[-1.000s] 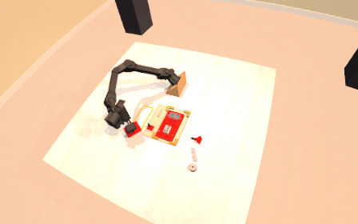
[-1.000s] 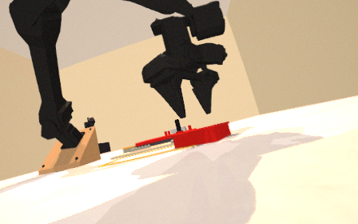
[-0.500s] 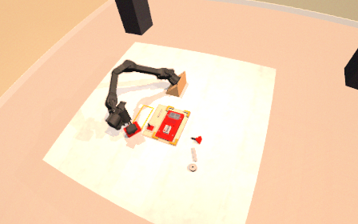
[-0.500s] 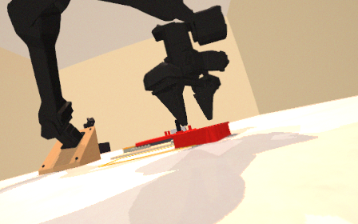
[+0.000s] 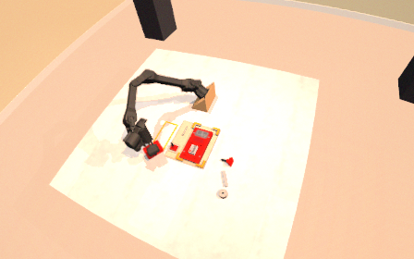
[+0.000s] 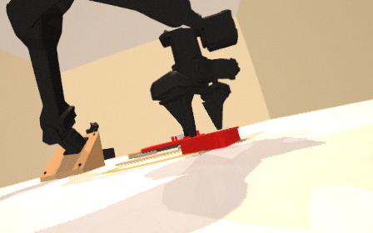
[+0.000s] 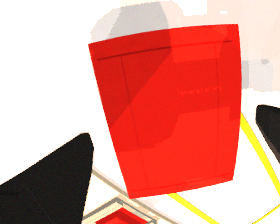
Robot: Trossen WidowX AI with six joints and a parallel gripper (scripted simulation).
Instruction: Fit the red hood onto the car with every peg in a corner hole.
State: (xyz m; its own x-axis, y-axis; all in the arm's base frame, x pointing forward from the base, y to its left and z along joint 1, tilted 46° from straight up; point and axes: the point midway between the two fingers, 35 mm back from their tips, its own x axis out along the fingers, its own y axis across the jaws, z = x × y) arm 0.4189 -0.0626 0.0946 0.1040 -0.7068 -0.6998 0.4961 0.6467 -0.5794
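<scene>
Right now the red hood is 1 cm below my gripper tip. From my gripper tip the other things lie so: white bar: 1 cm behind, 42 cm to the left, 2 cm below.
</scene>
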